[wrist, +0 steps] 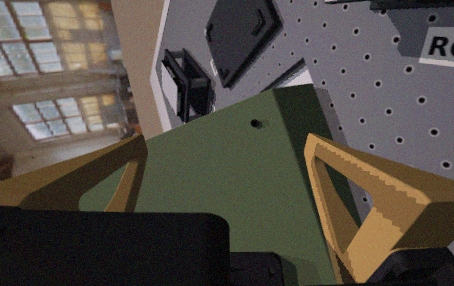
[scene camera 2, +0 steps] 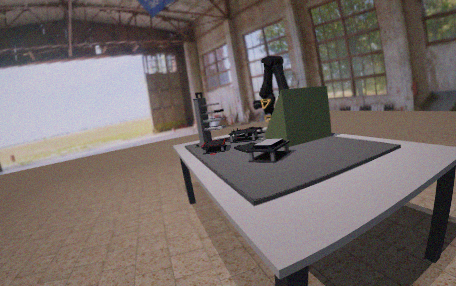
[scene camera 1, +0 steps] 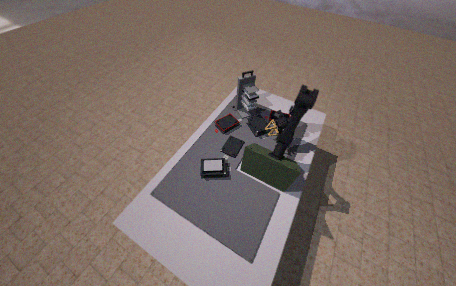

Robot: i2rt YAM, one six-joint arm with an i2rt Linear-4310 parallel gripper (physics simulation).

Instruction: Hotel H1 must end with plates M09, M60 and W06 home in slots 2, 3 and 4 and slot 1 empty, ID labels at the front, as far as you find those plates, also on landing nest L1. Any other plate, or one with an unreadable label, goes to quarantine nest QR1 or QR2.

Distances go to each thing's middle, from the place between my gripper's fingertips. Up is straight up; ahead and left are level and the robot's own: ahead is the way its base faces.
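Dark flat nest (wrist: 233,40): 17 cm ahead of my hand, 18 cm to the left of it, 14 cm below it.
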